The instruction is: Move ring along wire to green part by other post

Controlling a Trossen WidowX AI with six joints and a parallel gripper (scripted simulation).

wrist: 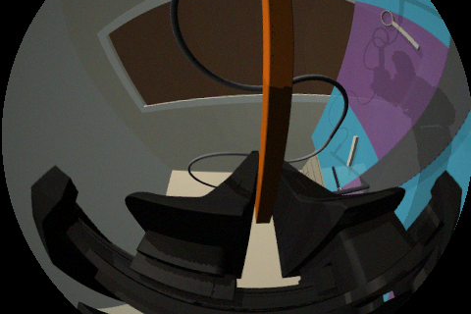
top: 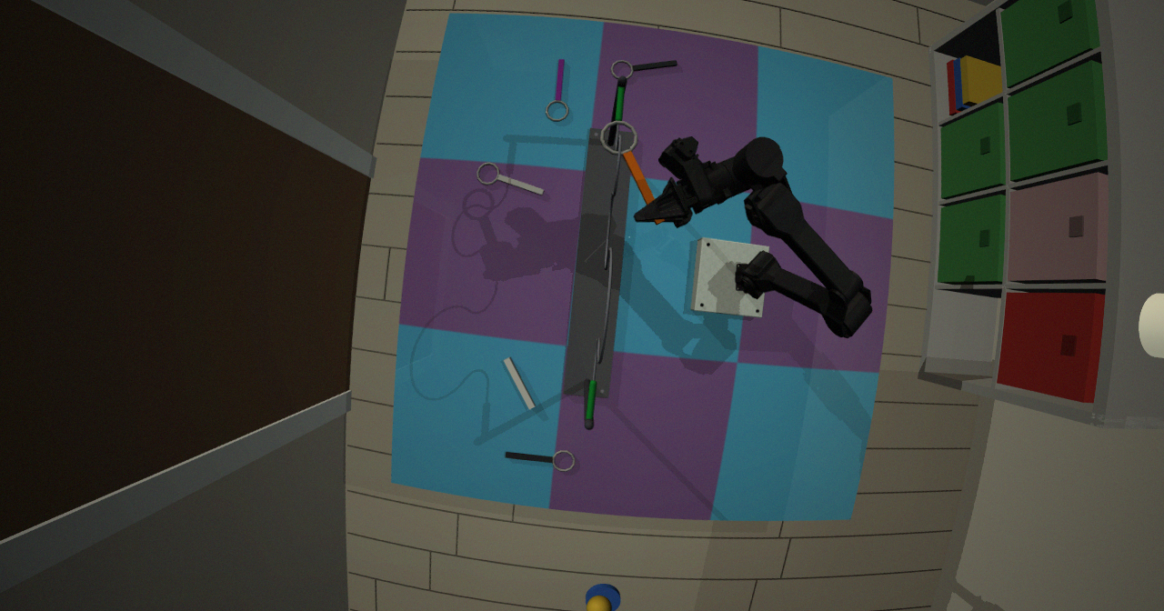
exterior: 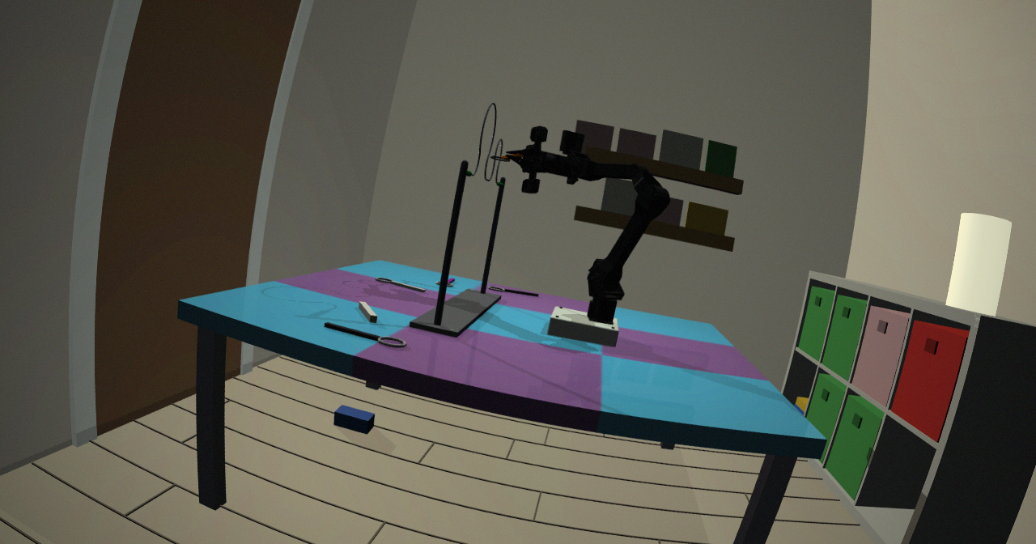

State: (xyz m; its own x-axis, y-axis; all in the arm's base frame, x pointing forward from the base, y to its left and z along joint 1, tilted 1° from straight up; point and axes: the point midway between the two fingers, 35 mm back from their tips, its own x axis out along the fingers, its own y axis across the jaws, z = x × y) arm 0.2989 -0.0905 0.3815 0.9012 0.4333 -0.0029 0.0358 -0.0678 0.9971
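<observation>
Now: gripper tip 1 cm short of the orange-handled ring and 9 cm to the left of it. From my gripper tip the other things lie so: white bar: 22 cm ahead, 34 cm to the left, 42 cm below.
</observation>
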